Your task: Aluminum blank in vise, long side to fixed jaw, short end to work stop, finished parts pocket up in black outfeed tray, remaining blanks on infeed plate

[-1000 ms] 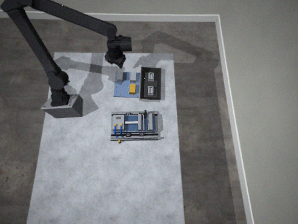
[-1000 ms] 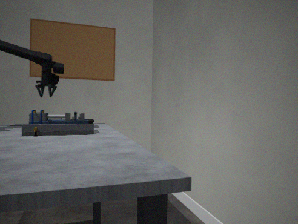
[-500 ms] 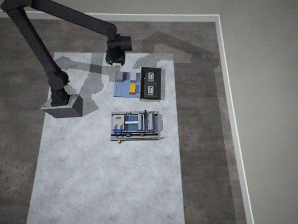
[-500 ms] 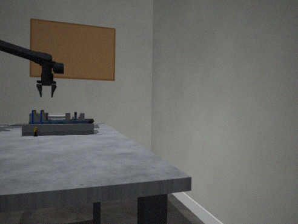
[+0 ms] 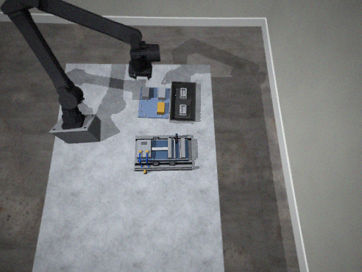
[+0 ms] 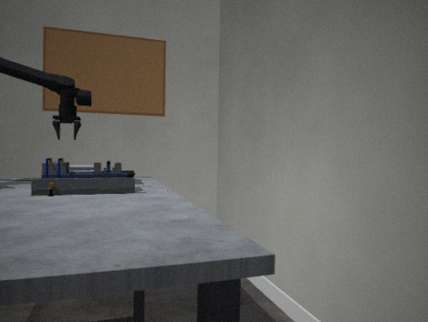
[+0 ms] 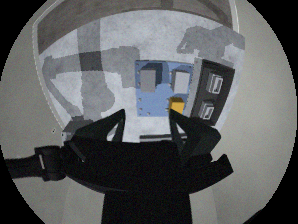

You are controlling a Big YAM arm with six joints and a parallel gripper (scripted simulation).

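The gray block lies 16 cm below my hand. The rest, counted from my hand: yellow brass blank (7 cm ahead, 11 cm to the right, 16 cm below); vise (4 cm ahead, 35 cm to the right, 15 cm below); blue infeed plate (4 cm ahead, 5 cm to the right, 18 cm below).
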